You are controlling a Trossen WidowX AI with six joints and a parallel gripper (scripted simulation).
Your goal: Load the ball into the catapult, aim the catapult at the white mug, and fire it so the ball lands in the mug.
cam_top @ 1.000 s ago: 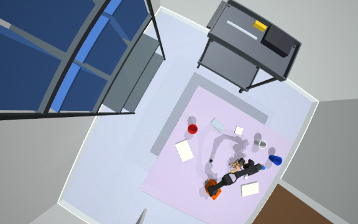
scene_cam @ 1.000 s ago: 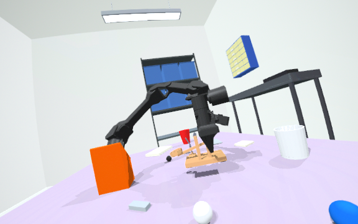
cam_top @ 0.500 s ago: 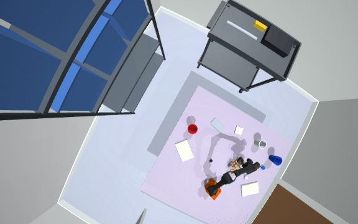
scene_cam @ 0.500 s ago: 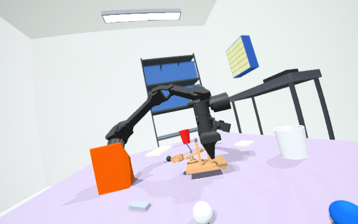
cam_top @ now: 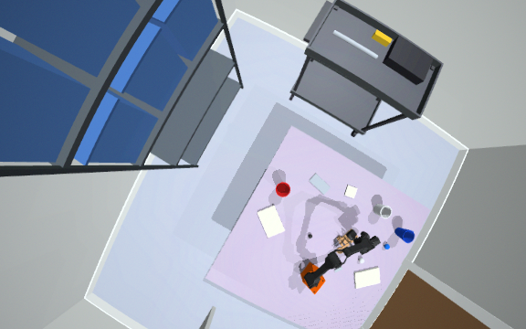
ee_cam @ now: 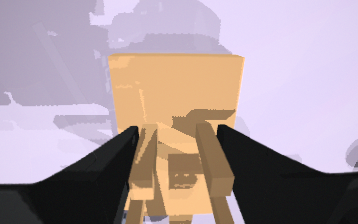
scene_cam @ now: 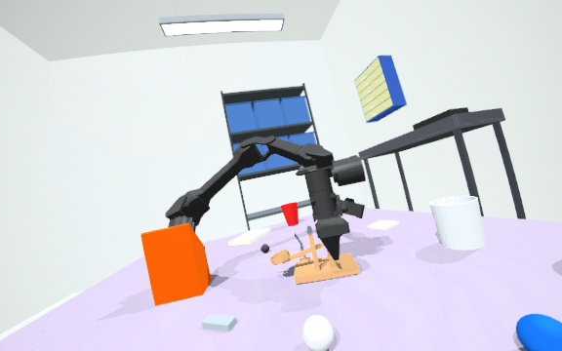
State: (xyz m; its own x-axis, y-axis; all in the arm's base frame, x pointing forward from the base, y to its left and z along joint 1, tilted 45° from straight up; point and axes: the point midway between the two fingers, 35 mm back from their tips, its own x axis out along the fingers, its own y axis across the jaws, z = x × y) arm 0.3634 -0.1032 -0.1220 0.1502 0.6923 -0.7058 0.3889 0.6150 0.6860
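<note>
Now: the dark ball 28 cm to the left of my gripper tip, 12 cm behind it and 2 cm below it. From my gripper tip the other things lie so: white ball: 17 cm to the right, 13 cm behind, 1 cm below; white mug: 27 cm ahead, 11 cm to the right; wooden catapult: 6 cm behind, 5 cm to the left, 2 cm above.
</note>
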